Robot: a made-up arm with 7 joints.
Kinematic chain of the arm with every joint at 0, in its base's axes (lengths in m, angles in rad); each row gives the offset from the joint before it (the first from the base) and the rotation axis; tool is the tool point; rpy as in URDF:
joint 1: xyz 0 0 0 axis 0.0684 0.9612 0.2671
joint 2: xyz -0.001 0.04 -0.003 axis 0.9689 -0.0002 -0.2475
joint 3: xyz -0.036 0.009 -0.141 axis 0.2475 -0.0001 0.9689
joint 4: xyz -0.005 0 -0.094 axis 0.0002 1 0
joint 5: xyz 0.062 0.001 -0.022 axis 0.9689 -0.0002 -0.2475
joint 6: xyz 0.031 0 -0.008 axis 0.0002 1 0
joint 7: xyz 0.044 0 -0.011 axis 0.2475 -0.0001 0.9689
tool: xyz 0 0 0 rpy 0 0.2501 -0.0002
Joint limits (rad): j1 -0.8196..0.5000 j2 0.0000..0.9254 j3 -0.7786..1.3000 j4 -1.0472..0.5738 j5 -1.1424..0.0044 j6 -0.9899..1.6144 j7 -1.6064..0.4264
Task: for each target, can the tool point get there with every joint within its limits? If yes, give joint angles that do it. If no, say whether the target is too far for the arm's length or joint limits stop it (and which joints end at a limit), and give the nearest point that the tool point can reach.
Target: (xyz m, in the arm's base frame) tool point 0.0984 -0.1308 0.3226
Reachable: no: joint limits stop it (at a limit: joint 1, joint 2, joint 4, joint 5) | nearest point 0.1333 -0.0237 -0.0604 | short by 0.399 m
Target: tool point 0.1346 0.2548 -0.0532
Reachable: yes | joints -0.6318 0.5868 1.1333 -0.3129 -0.1423 -0.0777 -0.3543
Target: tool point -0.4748 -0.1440 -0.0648
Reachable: no: too far | nearest point -0.1828 -0.0428 -0.2597 | short by 0.365 m
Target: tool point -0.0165 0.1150 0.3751
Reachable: no: joint limits stop it (at a limit: joint 1, joint 2, joint 5) | nearest point 0.0837 0.1954 0.0375 | short by 0.361 m
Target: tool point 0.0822 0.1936 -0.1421
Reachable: yes | joints 0.1340 0.7099 0.3903 -0.6211 -0.9420 0.4478 -0.4923
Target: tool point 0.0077 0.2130 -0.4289
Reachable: no: too far | nearest point 0.0066 0.1754 -0.3365 | short by 0.100 m
